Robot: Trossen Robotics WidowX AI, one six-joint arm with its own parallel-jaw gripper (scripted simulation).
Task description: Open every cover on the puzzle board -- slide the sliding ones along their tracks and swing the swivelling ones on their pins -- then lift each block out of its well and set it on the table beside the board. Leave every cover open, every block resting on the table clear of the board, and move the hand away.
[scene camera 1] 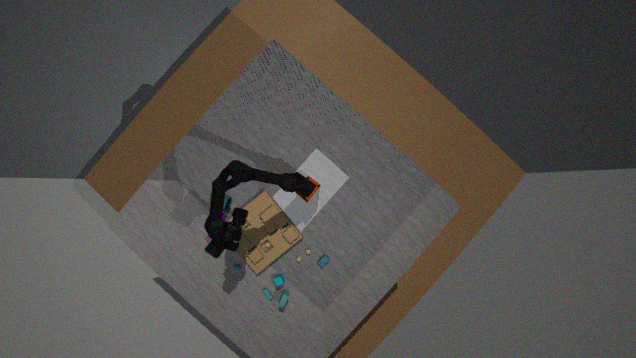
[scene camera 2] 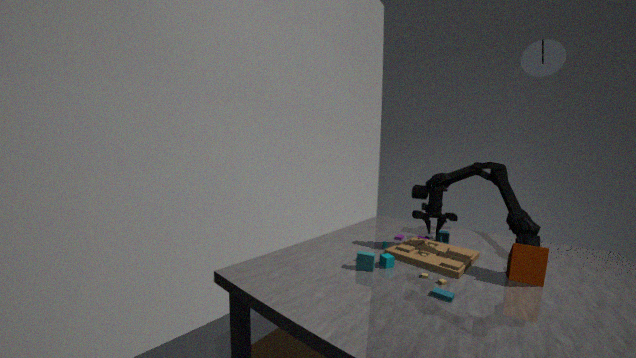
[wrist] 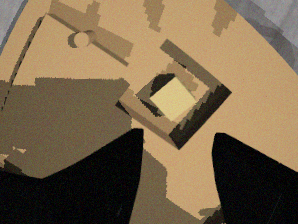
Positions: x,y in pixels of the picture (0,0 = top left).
Labels:
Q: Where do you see a tan puzzle board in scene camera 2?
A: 435,255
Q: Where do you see a tan puzzle board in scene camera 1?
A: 258,233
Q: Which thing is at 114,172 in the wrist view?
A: My gripper.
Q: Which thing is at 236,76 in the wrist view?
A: A tan puzzle board.

